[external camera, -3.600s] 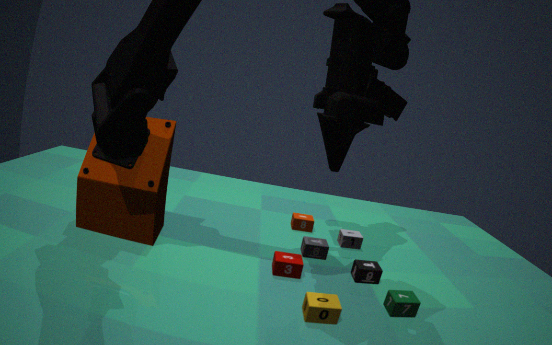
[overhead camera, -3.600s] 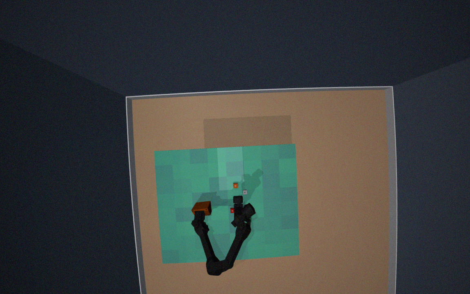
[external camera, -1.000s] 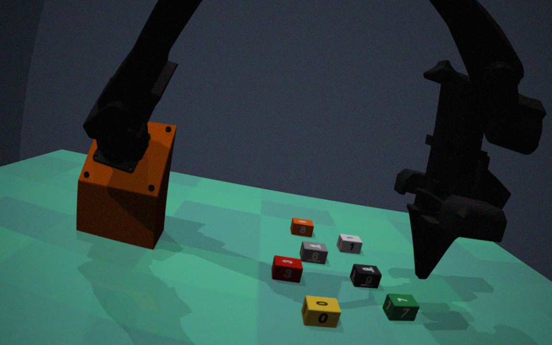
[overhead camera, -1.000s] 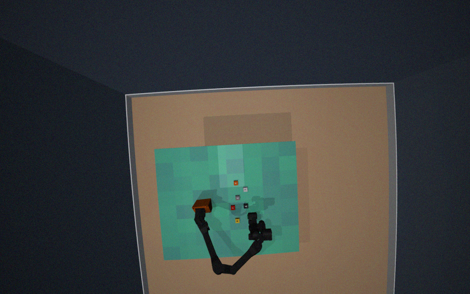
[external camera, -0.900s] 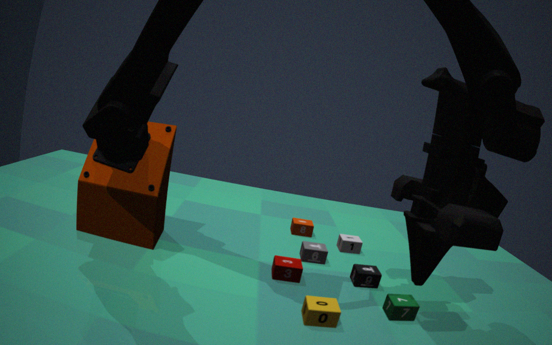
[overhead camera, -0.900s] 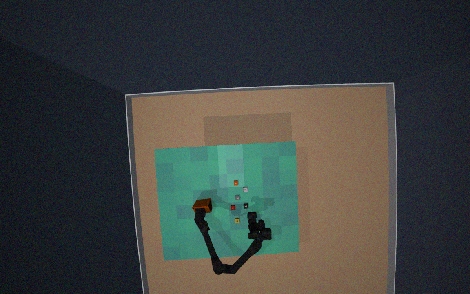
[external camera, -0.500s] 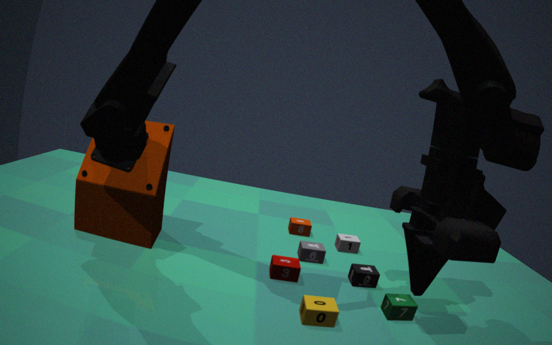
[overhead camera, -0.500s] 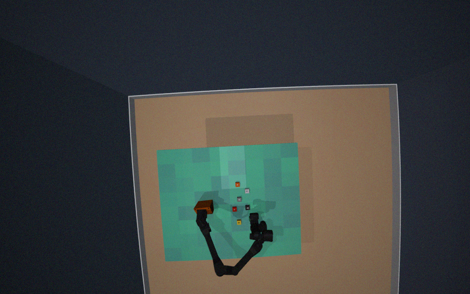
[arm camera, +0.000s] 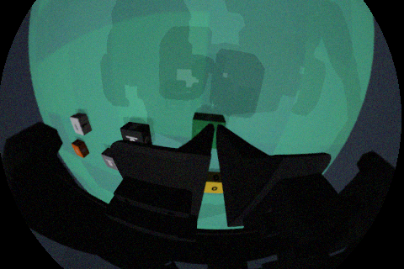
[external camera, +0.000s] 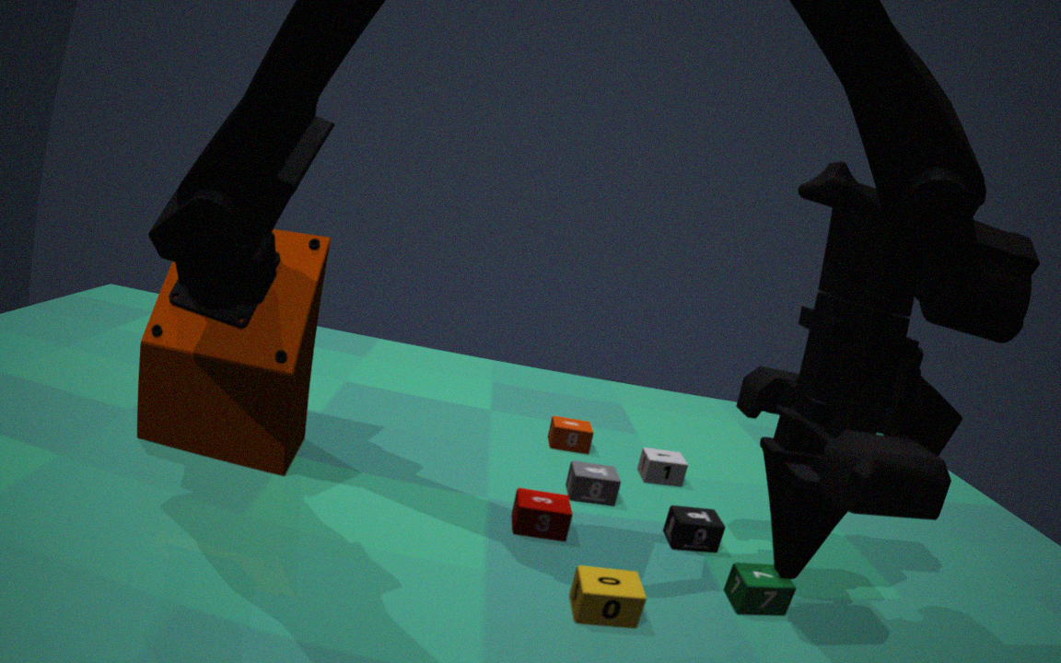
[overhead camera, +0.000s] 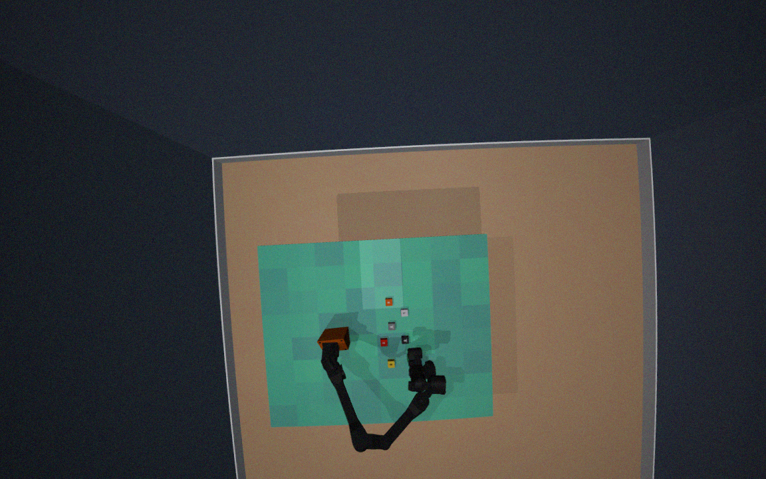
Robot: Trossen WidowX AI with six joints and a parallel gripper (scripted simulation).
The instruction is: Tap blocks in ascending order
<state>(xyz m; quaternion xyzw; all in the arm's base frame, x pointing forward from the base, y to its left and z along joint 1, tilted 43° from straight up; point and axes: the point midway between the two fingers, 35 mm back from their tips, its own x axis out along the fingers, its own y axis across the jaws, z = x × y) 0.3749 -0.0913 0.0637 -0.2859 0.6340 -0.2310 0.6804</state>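
My gripper tip is 10 mm past the green block and 10 mm above it. Also, from my gripper tip: red block: 140 mm behind, 80 mm to the left, 10 mm below; then black block: 40 mm behind, 90 mm to the left, 10 mm below; then yellow block: 100 mm behind, 20 mm to the right, 10 mm below.
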